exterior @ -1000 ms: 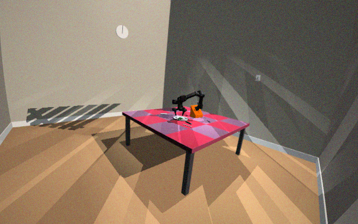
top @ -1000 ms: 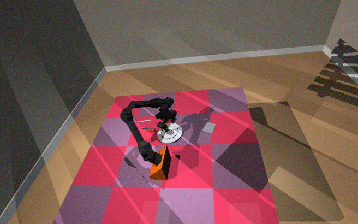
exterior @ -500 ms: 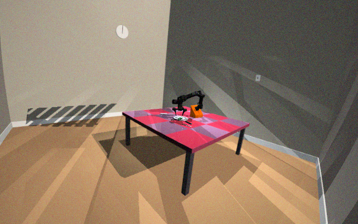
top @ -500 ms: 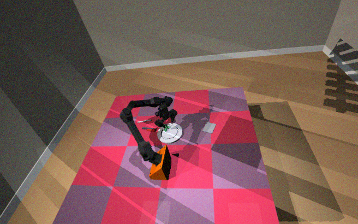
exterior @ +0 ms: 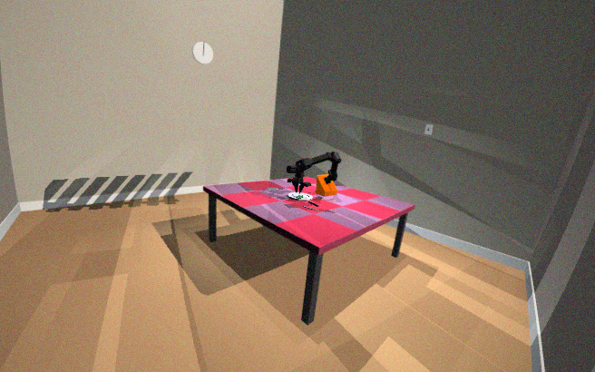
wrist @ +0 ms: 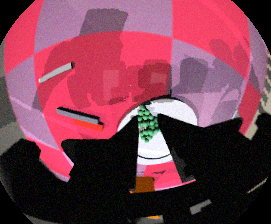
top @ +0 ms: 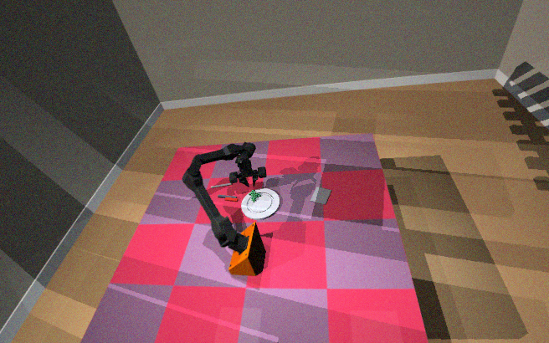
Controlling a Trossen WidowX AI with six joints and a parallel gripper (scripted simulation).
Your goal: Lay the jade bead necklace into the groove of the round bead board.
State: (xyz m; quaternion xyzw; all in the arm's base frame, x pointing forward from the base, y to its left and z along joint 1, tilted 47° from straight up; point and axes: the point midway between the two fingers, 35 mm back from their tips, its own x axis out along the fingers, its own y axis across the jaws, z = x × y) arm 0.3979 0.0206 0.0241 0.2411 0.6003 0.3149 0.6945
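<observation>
The round white bead board is 80 mm behind my gripper tip, 50 mm to the right of it and 40 mm below it. From my gripper tip the other things lie so: red-handled tool 130 mm to the left, 50 mm below, 30 mm behind; flat grey pad 360 mm to the right, 50 mm below, 50 mm behind; thin white rod 200 mm to the left, 70 mm ahead, 50 mm below.
</observation>
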